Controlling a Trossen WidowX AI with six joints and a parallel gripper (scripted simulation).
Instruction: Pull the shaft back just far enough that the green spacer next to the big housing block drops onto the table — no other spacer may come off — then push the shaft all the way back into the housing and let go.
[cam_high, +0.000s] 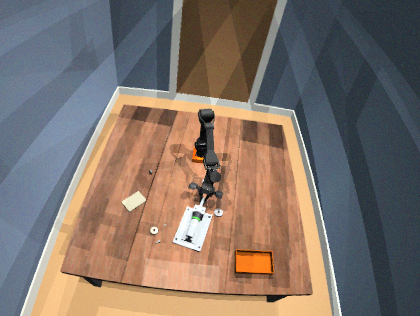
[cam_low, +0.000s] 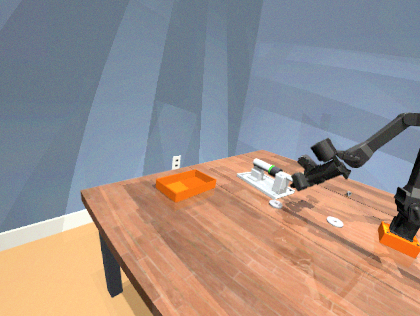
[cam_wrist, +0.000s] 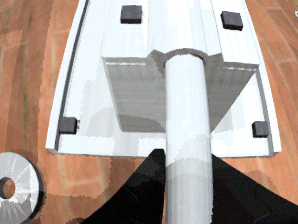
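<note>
The grey shaft lies 60 mm ahead of my gripper tip, 10 mm to the right of it and 20 mm above it. The rest, counted from my gripper tip: green spacer (110 mm ahead, 10 mm to the right, 20 mm above); grey washer (100 mm to the left, 50 mm below); small part (250 mm ahead, 170 mm to the right, 50 mm below).
</note>
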